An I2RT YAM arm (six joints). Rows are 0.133 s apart.
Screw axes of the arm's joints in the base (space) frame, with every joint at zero. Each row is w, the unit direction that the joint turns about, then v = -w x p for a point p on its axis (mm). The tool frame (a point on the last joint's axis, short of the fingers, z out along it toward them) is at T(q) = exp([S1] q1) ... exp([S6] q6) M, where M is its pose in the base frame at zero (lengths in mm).
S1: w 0 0 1 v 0 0 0
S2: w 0 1 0 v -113.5 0 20
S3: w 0 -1 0 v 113.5 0 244
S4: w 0 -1 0 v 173.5 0 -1
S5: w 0 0 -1 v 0 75 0
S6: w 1 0 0 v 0 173.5 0
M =
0 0 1 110.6
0 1 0 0
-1 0 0 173.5
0 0 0 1
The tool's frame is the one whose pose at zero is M.
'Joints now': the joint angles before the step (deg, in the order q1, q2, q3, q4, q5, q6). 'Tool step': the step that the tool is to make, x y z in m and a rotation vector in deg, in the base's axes. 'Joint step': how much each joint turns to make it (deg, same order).
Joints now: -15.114 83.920 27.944 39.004 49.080 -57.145
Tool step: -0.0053 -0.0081 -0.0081 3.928 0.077 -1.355
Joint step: -2.130 0.012 0.001 -4.816 -1.977 4.913
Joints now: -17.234 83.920 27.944 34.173 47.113 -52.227
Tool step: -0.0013 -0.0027 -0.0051 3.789 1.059 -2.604
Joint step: -0.591 0.120 1.503 -7.699 0.436 5.661
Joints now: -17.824 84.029 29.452 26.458 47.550 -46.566
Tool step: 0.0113 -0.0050 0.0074 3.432 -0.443 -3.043
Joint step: -0.206 1.234 5.524 -9.770 0.692 6.528
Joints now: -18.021 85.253 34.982 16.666 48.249 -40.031
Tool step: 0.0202 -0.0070 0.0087 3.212 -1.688 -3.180
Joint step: -0.043 3.583 7.518 -8.678 0.438 7.148
